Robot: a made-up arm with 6 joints.
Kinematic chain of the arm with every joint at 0, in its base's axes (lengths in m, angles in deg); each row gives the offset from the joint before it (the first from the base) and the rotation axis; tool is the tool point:
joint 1: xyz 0 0 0.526 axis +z
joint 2: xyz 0 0 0 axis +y
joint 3: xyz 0 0 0.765 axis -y
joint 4: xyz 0 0 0 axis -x
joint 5: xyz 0.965 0 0 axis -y
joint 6: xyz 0 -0.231 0 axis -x
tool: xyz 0 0 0
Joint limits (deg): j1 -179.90..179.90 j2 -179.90..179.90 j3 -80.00..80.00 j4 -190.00..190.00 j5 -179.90..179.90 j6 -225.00..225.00
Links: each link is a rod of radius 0.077 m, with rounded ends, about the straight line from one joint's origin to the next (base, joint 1, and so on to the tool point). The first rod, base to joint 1, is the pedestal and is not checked.
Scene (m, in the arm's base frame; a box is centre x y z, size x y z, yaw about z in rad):
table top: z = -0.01
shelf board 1: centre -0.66 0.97 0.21 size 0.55 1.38 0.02 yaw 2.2
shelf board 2: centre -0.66 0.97 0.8 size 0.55 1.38 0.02 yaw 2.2
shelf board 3: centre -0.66 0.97 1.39 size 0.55 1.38 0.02 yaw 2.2
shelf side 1: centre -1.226 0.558 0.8 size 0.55 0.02 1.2 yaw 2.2
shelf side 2: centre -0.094 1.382 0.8 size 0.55 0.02 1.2 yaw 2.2
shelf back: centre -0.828 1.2 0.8 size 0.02 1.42 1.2 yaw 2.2
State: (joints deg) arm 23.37 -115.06 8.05 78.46 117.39 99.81
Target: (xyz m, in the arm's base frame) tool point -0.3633 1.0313 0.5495
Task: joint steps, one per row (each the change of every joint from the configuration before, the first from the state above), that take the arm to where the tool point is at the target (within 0.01 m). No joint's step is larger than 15 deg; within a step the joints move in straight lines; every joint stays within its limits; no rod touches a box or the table.
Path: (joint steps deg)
1: 9.34 14.72 -8.38 1.92 0.00 0.00
2: 9.34 14.72 -8.38 1.92 0.00 0.00
3: 9.33 14.73 -8.38 1.92 0.00 0.00
4: 9.34 14.72 -8.39 1.91 0.00 0.00
5: 9.34 14.72 -8.38 1.92 0.00 0.00
6: 9.34 14.72 -8.38 1.92 0.00 0.00
7: 9.33 14.73 -8.38 1.92 0.00 0.00
8: 9.34 14.72 -8.38 1.92 0.00 0.00
9: 3.31 8.16 10.46 0.97 0.00 0.00
10: 3.30 8.17 10.45 0.97 0.00 0.00
11: 3.31 8.16 10.46 0.97 0.00 0.00

